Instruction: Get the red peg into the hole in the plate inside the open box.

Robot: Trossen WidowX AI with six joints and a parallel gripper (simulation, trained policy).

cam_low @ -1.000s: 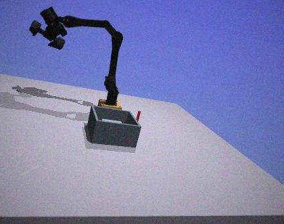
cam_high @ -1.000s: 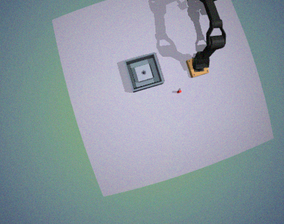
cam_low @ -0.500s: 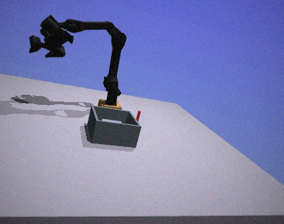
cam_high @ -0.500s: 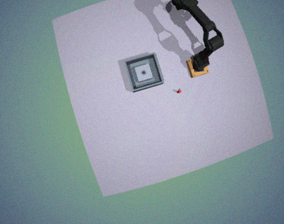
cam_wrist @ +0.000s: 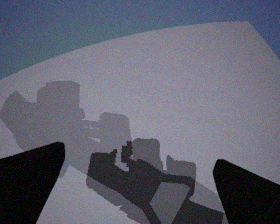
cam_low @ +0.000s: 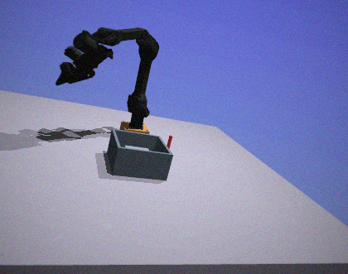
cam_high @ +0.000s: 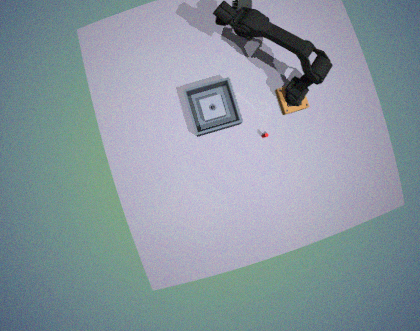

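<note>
My gripper tip is 50 mm past the red peg, 460 mm to the right of it and 170 mm above it. The rest, counted from my gripper tip: grey box (150 mm ahead, 320 mm to the left, 180 mm below).
</note>
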